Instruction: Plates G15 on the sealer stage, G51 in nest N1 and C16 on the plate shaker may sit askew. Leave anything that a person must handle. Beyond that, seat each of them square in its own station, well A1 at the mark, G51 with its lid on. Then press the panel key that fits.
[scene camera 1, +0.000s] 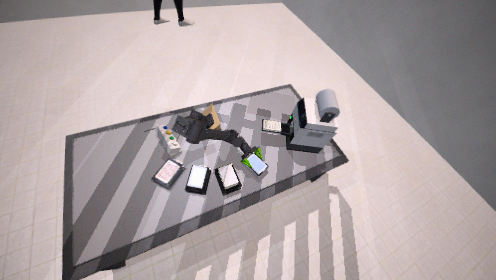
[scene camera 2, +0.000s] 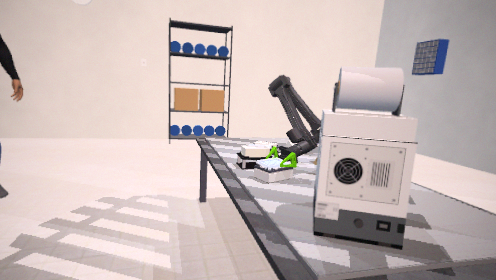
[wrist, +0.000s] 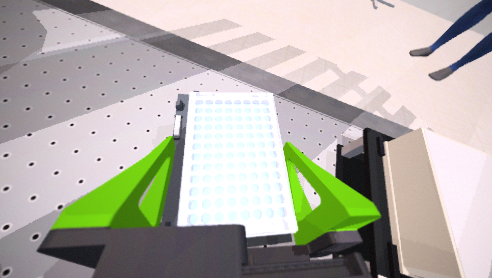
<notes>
A pale blue well plate rests on a dark station. Further things: the gripper and a white plate.
</notes>
